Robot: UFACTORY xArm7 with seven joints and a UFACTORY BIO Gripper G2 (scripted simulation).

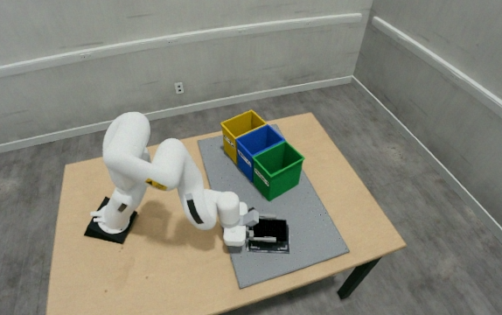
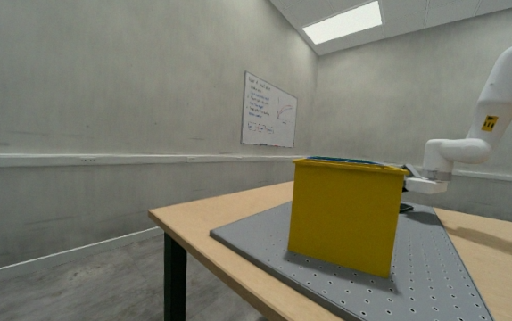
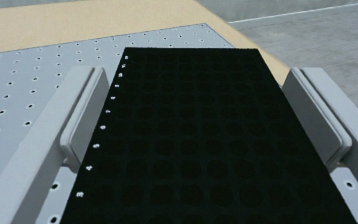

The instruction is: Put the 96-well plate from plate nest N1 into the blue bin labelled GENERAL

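Right now my hand is 80 mm above the plate nest N1. Round my hand: blue bin 360 mm to the left, 120 mm ahead; then green bin 240 mm to the left, 150 mm ahead; then black 96-well plate 10 mm below.
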